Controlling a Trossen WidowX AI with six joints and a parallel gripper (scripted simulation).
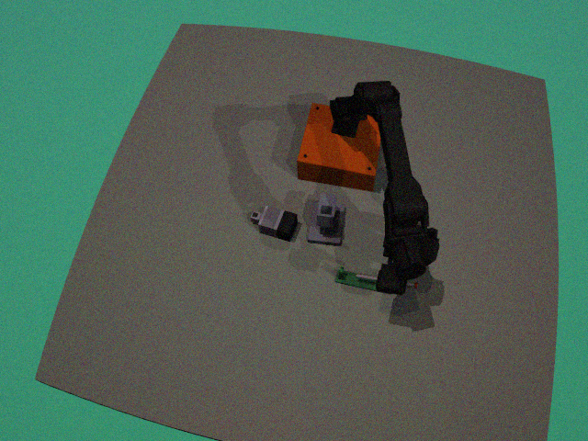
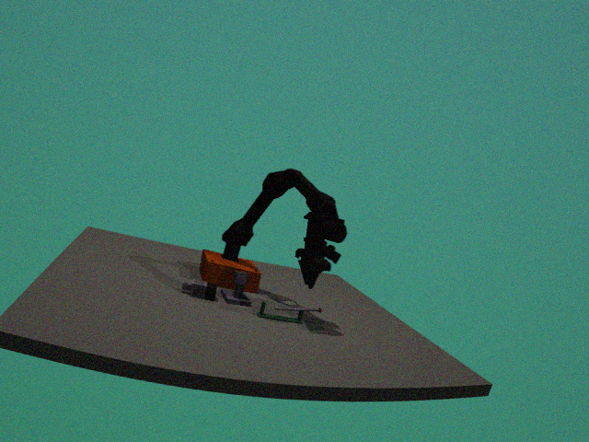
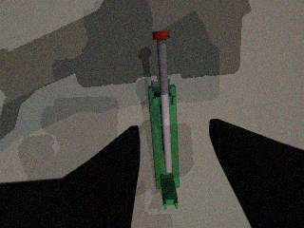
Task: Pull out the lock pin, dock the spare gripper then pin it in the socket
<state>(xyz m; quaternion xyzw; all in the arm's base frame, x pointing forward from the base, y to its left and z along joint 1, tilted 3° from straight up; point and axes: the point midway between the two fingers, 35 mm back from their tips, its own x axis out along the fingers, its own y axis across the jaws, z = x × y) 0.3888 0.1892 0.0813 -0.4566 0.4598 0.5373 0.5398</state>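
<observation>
My gripper tip is 10 cm above the green rack and 6 cm to the left of it. Also, from my gripper tip: spare gripper (32 cm to the right, 10 cm below, 10 cm behind); grey mount (19 cm to the right, 13 cm behind, 7 cm below).
</observation>
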